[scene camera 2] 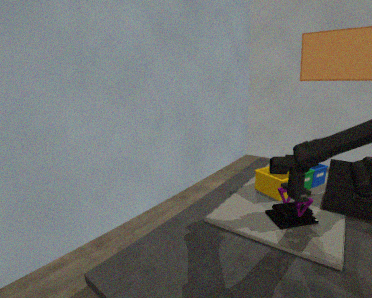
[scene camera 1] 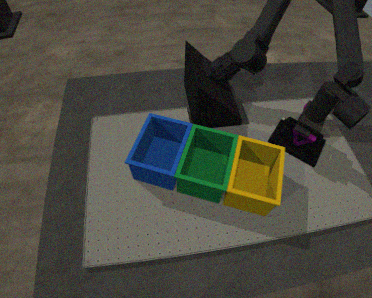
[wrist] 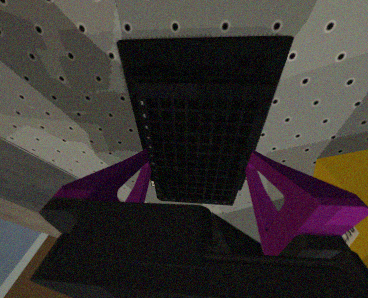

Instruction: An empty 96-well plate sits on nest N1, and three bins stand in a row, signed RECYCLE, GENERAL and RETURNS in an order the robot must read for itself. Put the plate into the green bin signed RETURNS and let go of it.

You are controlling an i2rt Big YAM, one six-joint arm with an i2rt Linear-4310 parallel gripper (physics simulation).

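Frame: origin at the arm's base, x right, y ahead, z up, level; centimetres.
Where they show: gripper, fingertip midpoint: [scene camera 2: 292, 210] [scene camera 1: 299, 135] [wrist: 197, 153]; arm's base, link origin: [scene camera 2: 363, 189] [scene camera 1: 214, 75].
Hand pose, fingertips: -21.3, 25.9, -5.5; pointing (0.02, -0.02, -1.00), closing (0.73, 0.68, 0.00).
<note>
Each offset is from my fingertips to the centre of the thing, as dx, dy, dz. "pt": to the spot under its first point. Level surfaces: height alone.
My gripper [scene camera 1: 304, 136] [scene camera 2: 295, 202] [wrist: 197, 153] is shut on the black 96-well plate @(-0.1, +0.2, +0.6) [wrist: 200, 130], one purple finger on each long side. The plate is a little above the black nest [scene camera 1: 280, 137] [scene camera 2: 286, 223] [wrist: 205, 57], which shows past its end in the wrist view; in the scene views the two dark shapes nearly merge. The green bin @(+32.6, +4.3, +1.8) [scene camera 1: 207, 159] [scene camera 2: 309, 179] stands upright, its inside visible in scene camera 1, between the blue bin @(pt +44.0, -5.6, -2.6) [scene camera 1: 159, 150] [scene camera 2: 319, 176] and the yellow bin [scene camera 1: 254, 172] [scene camera 2: 271, 185] [wrist: 340, 175]. Their signs are too small or cut off to read.
The bins stand touching in a row on the pale perforated board @(dz -3.2) [scene camera 1: 125, 235] [scene camera 2: 320, 252] [wrist: 310, 115], the yellow one nearest the nest. A dark wedge-shaped block [scene camera 1: 210, 97] [scene camera 2: 342, 187] stands behind the bins, beside the arm.
</note>
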